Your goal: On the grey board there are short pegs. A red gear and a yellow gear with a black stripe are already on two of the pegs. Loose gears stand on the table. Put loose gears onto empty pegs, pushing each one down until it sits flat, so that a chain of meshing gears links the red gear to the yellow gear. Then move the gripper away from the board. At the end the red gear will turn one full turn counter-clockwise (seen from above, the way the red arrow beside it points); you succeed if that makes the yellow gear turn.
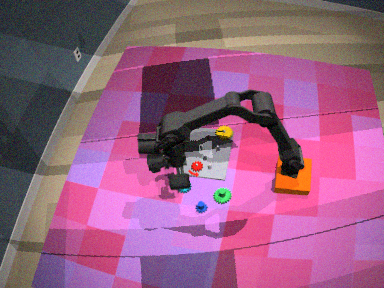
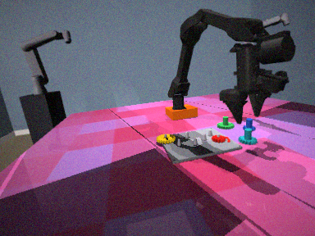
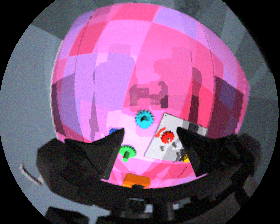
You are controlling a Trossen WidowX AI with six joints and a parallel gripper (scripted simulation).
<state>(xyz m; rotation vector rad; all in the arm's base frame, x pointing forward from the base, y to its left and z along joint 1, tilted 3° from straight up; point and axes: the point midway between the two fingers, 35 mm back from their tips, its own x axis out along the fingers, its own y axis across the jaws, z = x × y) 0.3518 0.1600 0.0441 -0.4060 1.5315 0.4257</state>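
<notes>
Now: gripper tip 6 cm above the teal gear, 1 cm to the right of it and 1 cm past it. From my gripper tip the other things lie so: blue gear (10 cm behind, 6 cm to the left, 6 cm below); red gear (8 cm to the right, 6 cm below, 2 cm behind); green gear (15 cm behind, 6 cm below, 1 cm to the right).
</notes>
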